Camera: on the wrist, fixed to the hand. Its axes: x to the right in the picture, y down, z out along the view.
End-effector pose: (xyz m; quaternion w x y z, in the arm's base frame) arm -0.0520 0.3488 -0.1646 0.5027 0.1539 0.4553 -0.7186
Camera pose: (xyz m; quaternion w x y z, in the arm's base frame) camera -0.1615 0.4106 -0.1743 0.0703 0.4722 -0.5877 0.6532
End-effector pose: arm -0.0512 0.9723 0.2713 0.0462 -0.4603 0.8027 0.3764
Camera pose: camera 0.0329 0.8783 0.2677 0.2151 -0.8127 0.0524 0.5389
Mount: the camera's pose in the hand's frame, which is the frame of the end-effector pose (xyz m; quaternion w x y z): 0.0196 -0.0946 -0.0811 0.6289 -0.3514 -0.1124 -0.6843
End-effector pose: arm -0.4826 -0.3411 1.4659 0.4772 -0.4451 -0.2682 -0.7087
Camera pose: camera -0.6025 -0.3771 1.4502 0.3714 0.3438 0.2779 0.8165
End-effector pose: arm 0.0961 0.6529 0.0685 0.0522 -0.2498 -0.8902 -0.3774
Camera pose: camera 0.0255 0.5484 0.0705 0.4133 -0.3913 0.6041 0.5578
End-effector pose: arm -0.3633 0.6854 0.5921 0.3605 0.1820 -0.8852 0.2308
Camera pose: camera -0.2853 0.6479 0.6839 0.3491 0.6195 -0.5538 -0.4331
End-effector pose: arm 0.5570 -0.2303 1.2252 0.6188 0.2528 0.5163 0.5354
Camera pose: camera 0.5191 -0.2599 1.1086 0.9024 -0.3516 0.2400 0.0663
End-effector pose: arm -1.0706 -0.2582 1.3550 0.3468 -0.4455 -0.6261 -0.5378
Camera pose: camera -1.1694 -0.3366 1.3531 0.3769 0.0341 0.5486 0.7455
